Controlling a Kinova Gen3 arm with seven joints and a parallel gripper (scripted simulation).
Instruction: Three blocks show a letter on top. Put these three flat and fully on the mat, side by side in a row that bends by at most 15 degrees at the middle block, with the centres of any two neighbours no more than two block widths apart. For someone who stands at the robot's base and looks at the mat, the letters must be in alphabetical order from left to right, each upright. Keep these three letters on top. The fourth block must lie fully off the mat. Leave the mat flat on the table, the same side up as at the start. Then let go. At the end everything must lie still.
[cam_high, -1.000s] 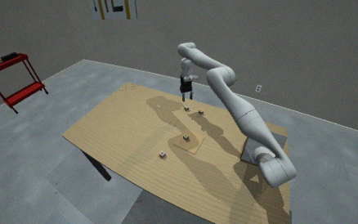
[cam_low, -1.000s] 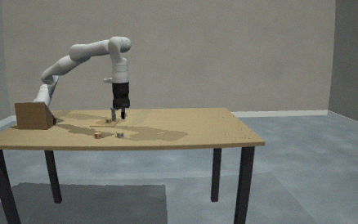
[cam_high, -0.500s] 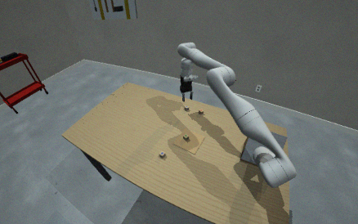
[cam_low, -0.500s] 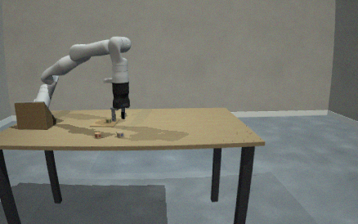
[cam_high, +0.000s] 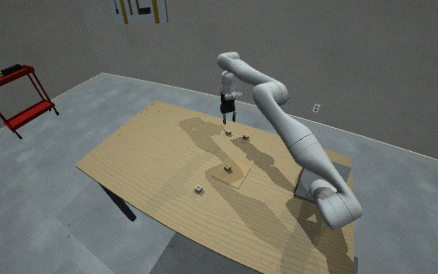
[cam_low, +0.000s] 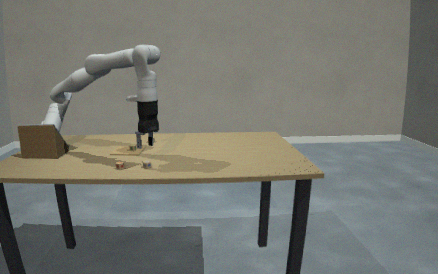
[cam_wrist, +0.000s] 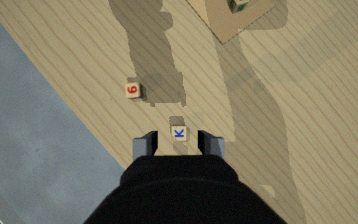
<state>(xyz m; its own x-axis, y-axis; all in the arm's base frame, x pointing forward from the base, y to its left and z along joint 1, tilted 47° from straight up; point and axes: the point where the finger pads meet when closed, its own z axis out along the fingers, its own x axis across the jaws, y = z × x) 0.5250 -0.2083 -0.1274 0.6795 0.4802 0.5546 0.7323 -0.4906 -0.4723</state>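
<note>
My hand is 9 cm above the blue K block. Round my hand: reddish block 11 cm behind, 1 cm to the right, 9 cm below; then tan mat 12 cm behind, 25 cm to the left, 10 cm below; then green P block 10 cm behind, 25 cm to the left, 9 cm below.
</note>
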